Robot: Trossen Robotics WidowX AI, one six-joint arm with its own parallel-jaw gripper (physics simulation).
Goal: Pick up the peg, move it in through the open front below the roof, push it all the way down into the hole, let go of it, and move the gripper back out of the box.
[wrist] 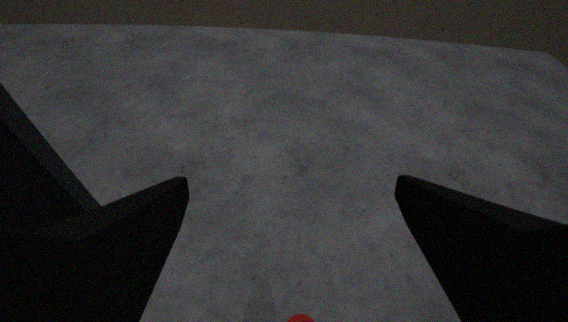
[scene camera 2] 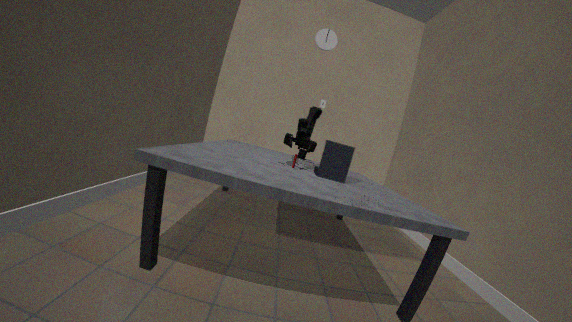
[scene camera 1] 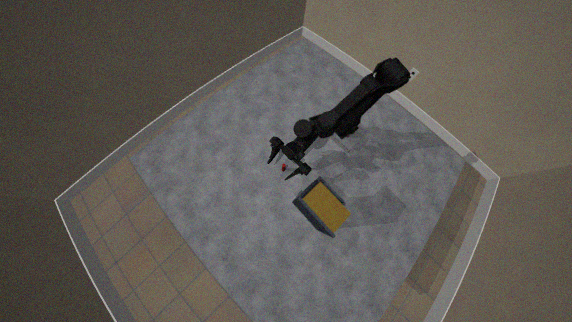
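Seen in the pictures: gripper, fingertip midpoint: (wrist: 293, 186) (scene camera 2: 299, 149) (scene camera 1: 276, 171); arm's base, origin of the base link: (scene camera 2: 300, 158) (scene camera 1: 341, 131).
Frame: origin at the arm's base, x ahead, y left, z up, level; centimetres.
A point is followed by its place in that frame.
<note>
The red peg (scene camera 1: 284, 167) {x 35.1, y -1.3, z 3.3 cm} (scene camera 2: 294, 161) {x 35.4, y -2.0, z 0.5 cm} (wrist: 300, 318) {x 35.4, y -1.9, z 4.7 cm} stands about upright at the tabletop, leaning slightly in scene camera 2. In the wrist view its round top shows at the bottom edge. My gripper (scene camera 1: 277, 171) {x 39.7, y -0.9, z 7.9 cm} (wrist: 293, 186) {x 39.7, y -0.9, z 7.9 cm} is open wide and empty, its fingers spread on either side of the peg without touching it. The box (scene camera 1: 315, 220) {x 39.9, y 21.1, z 13.4 cm} (scene camera 2: 337, 161) {x 39.9, y 20.6, z 7.3 cm} has dark grey walls and a yellow roof (scene camera 1: 326, 206) {x 34.9, y 19.3, z 16.9 cm}. It stands a short way from the gripper, at its lower right in scene camera 1. The hole is hidden.
The box stands close beside the right-hand finger in scene camera 1. A dark slanted shape at the left of the wrist view may be part of it. The grey table (scene camera 1: 225, 200) {x 63.6, y -5.9, z -3.3 cm} (scene camera 2: 225, 165) {x 77.0, y -24.6, z -3.3 cm} bears the peg and box. The arm reaches in from the upper right.
</note>
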